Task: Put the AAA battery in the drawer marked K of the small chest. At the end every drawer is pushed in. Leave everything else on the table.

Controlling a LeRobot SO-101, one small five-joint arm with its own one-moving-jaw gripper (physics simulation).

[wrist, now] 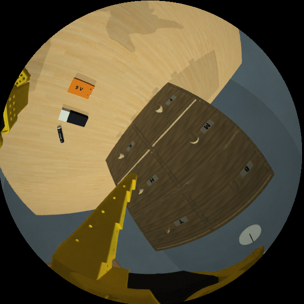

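The AAA battery, small and dark with a pale end, lies on the table at the left of the wrist view. The small chest is dark brown wood, with lettered drawers and pale knobs. The drawer marked K is at its left corner, on the side towards the battery. The K drawer and the others look pushed in, with pale lines along some seams. My gripper is fully open and empty. Its notched fixed jaw overlaps the view of the chest edge near the H drawer, well away from the battery.
An orange 9 V battery and a black-and-white block lie on the wooden table near the AAA battery. Yellow perforated parts show at the left edge. A round pale disc shows against the blue-grey background at lower right.
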